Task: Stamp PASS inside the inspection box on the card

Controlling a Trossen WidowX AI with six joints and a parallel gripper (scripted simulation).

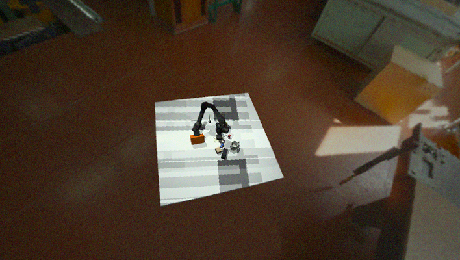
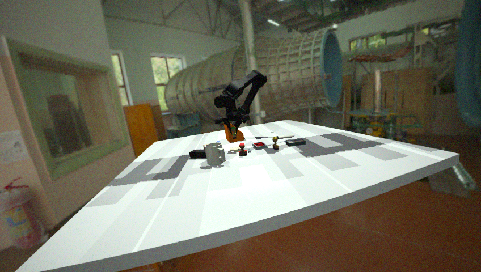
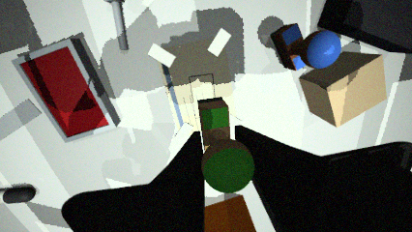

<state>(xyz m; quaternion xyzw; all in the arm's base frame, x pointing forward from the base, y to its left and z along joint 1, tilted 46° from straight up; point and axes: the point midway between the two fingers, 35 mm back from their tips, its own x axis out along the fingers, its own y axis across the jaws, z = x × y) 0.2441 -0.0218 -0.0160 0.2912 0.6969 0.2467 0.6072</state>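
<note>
Right now the cream card is 9 cm below my gripper tip and 1 cm ahead of it. The rest, counted from my gripper tip: bolt: 10 cm ahead, 8 cm below, 6 cm to the left; then green-knobbed stamp: right at my gripper tip; then blue-knobbed stamp: 9 cm to the right, 7 cm below, 3 cm ahead.
</note>
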